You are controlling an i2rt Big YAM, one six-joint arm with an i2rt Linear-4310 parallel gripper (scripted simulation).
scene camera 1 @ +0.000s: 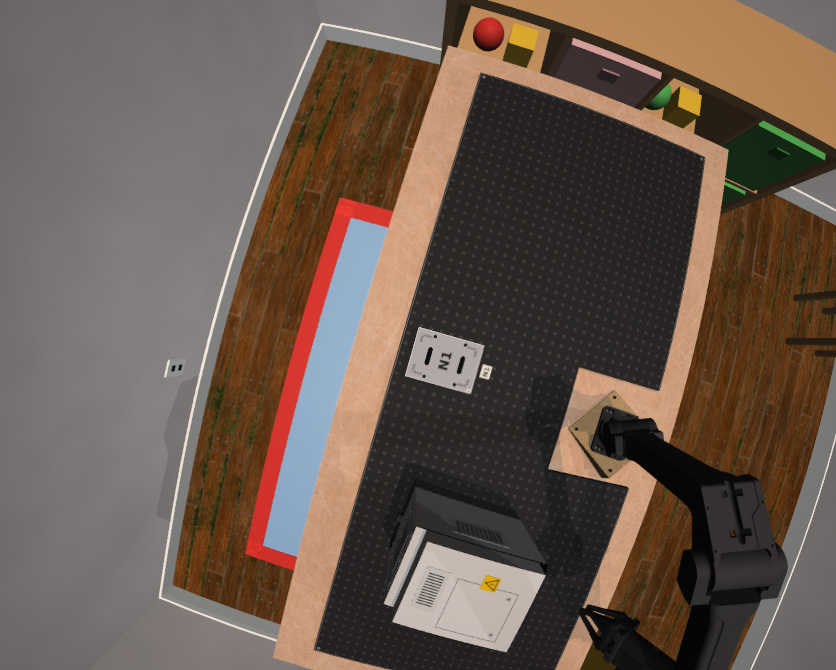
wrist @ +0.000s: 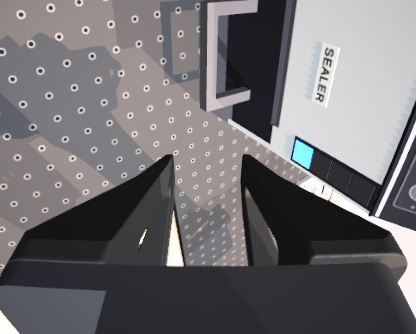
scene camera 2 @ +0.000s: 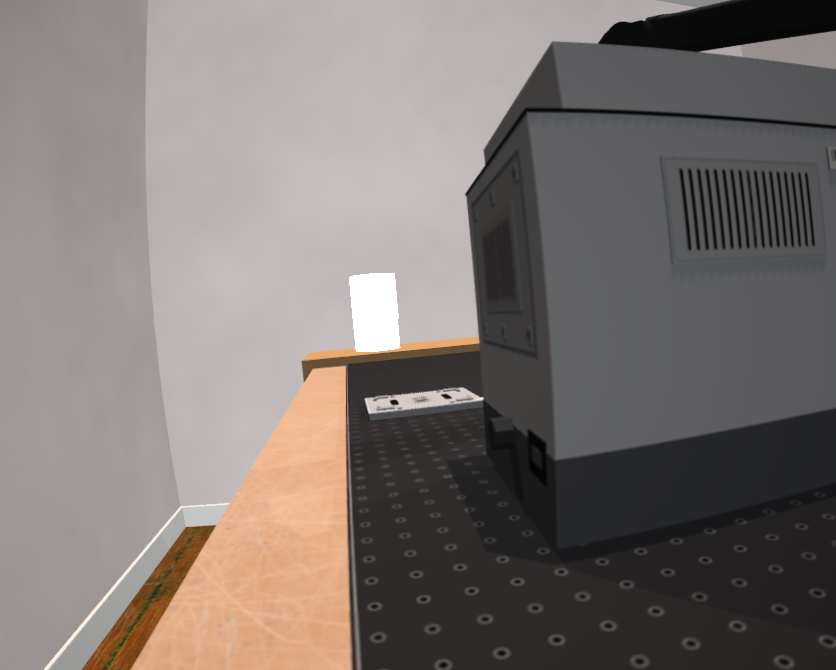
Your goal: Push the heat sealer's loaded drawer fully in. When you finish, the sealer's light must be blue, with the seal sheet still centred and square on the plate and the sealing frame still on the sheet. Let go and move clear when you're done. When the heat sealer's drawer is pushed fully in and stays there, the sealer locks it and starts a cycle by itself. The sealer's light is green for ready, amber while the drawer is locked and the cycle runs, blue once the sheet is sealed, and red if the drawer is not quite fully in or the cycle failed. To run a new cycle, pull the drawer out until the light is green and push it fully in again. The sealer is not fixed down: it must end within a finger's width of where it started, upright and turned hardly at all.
I see my gripper (scene camera 1: 583, 608) and a heat sealer (scene camera 2: 646, 240).
The heat sealer shows as well in scene camera 1 (scene camera 1: 462, 568) and in the wrist view (wrist: 339, 116). My gripper also shows in the wrist view (wrist: 207, 167).
